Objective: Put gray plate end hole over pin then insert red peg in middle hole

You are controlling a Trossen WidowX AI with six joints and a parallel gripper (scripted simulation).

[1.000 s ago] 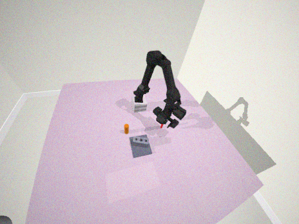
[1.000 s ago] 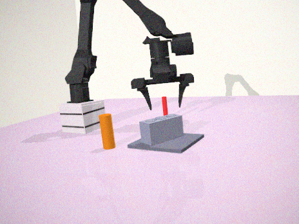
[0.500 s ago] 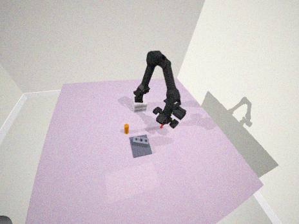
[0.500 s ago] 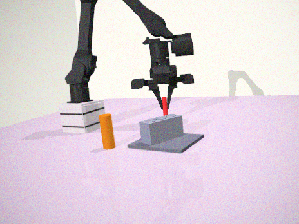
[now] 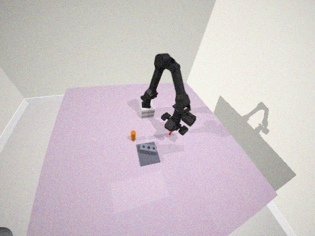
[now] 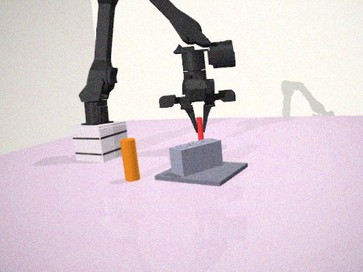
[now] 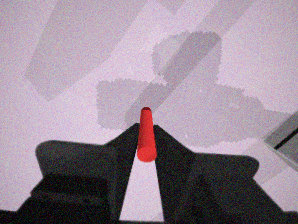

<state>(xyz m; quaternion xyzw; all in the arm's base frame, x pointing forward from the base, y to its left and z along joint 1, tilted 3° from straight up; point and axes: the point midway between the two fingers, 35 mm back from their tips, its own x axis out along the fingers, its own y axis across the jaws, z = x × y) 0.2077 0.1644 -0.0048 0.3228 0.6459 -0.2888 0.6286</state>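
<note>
My gripper tip is now 13 cm short of the gray plate and 17 cm to the left of it. Round my gripper tip: gray base 14 cm ahead, 16 cm to the right, 3 cm below; then orange cylinder 3 cm ahead, 26 cm to the right; then red peg right at my gripper tip.
</note>
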